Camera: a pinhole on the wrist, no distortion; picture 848 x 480 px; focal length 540.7 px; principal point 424.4 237.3 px. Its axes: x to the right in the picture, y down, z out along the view. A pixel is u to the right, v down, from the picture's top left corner.
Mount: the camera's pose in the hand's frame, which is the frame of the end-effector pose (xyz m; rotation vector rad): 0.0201 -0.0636 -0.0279 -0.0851 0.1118 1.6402
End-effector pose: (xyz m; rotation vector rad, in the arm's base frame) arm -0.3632 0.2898 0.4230 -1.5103 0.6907 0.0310
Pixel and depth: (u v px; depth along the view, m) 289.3 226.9 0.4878
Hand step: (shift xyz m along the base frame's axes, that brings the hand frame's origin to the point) 0.2752 0.4009 0.0489
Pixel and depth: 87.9 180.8 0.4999
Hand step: 0.4134 0.3920 0.1852
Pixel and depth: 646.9 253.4 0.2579
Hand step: 0.0601 0.2006 -0.0882
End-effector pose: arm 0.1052 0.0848 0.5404 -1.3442 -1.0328 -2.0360
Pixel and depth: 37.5 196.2 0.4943
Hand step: -0.0150 0.6149 0.0849
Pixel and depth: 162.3 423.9 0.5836
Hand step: 0.1752 0.6426 -0.0972
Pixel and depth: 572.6 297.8 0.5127
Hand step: 0.3709 0.2925 0.1130
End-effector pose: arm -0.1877 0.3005 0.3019 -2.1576 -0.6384 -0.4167
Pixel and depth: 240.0 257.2 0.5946
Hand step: -0.0497 0.5743 -0.2238
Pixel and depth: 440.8 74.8 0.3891
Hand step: 0.1438 0.3210 -0.1468
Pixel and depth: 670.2 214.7 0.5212
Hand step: 0.1955 0.2491 -0.4101
